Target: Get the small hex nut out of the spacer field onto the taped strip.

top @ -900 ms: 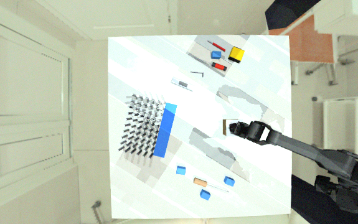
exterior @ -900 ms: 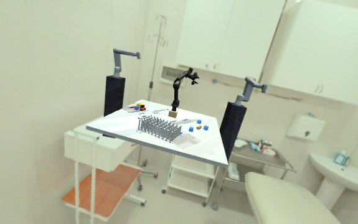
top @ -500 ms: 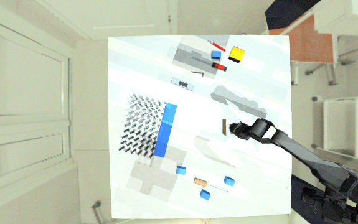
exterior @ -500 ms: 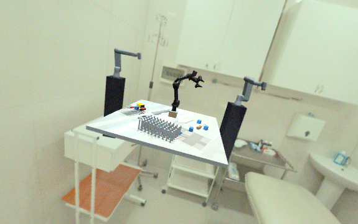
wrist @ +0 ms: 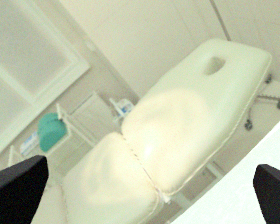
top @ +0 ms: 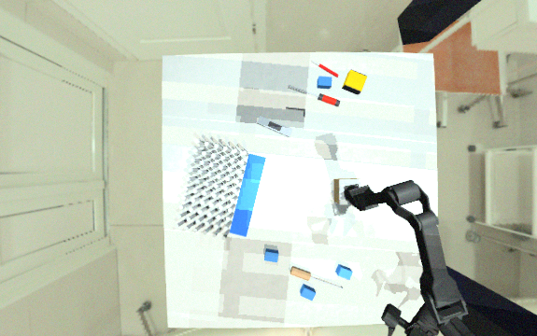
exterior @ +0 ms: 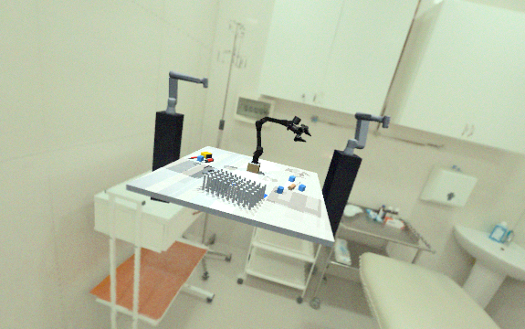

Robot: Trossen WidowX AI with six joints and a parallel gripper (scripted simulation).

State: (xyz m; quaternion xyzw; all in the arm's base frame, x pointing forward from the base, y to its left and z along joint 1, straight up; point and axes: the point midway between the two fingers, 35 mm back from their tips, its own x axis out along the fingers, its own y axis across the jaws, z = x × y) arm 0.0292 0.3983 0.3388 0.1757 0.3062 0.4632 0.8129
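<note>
The hook tool lies 40 cm below my gripper tip, 14 cm ahead of it and 3 cm to the right of it. From my gripper tip the other things lie so: blue taped strip (48 cm to the right, 41 cm below, 41 cm ahead); yellow block (91 cm to the right, 39 cm below, 16 cm behind); grey flat tool (77 cm to the right, 40 cm below, 23 cm ahead).
</note>
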